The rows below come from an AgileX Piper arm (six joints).
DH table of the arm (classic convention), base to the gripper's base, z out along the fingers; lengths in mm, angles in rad. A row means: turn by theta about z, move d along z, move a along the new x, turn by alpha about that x. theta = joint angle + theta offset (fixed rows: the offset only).
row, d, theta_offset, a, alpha
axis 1, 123, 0, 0, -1.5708
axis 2, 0, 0.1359, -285.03, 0
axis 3, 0, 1.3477, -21.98, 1.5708
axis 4, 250.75, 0, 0, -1.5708
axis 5, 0, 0, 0, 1.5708
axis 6, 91, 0, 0, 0
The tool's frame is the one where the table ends.
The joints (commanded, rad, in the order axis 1, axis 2, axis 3, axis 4, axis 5, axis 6), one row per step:
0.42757, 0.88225, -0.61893, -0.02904, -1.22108, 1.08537
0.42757, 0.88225, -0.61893, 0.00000, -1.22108, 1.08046
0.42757, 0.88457, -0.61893, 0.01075, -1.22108, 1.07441
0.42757, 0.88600, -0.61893, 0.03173, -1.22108, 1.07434
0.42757, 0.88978, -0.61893, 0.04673, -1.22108, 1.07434
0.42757, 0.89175, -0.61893, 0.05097, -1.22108, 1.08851
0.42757, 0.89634, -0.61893, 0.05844, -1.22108, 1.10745
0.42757, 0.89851, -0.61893, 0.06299, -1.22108, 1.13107
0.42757, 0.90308, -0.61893, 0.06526, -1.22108, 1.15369
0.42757, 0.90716, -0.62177, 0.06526, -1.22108, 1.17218
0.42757, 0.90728, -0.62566, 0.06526, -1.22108, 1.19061
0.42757, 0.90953, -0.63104, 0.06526, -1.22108, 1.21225
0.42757, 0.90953, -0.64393, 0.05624, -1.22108, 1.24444
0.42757, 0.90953, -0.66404, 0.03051, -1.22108, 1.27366
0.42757, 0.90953, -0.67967, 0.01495, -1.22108, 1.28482
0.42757, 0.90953, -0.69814, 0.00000, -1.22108, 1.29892
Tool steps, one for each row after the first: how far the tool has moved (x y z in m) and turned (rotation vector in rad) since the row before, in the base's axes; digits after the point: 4 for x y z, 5 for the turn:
0.0010, -0.0023, 0.0000, 0.02380, 0.01077, -0.00933
0.0010, -0.0005, -0.0003, 0.00589, 0.00526, -0.00712
0.0011, -0.0015, -0.0002, 0.01816, 0.00985, -0.00380
0.0015, -0.0007, -0.0006, 0.01186, 0.00956, -0.00271
0.0007, -0.0001, -0.0003, 0.00981, 0.00592, 0.01140
0.0015, 0.0000, -0.0007, 0.01400, 0.01035, 0.01485
0.0007, -0.0001, -0.0004, 0.01479, 0.00764, 0.01934
0.0013, 0.0004, -0.0007, 0.01135, 0.00870, 0.01887
0.0010, 0.0004, 0.0002, 0.00870, 0.00408, 0.01575
-0.0001, -0.0001, 0.0011, 0.01073, -0.00049, 0.01571
0.0004, 0.0002, 0.0013, 0.01201, 0.00058, 0.01849
-0.0009, 0.0004, 0.0039, 0.01295, -0.01028, 0.02930
-0.0020, 0.0015, 0.0060, -0.00109, -0.02390, 0.02967
-0.0015, 0.0008, 0.0046, -0.00255, -0.01860, 0.01212
-0.0017, 0.0006, 0.0054, 0.00018, -0.02032, 0.01447

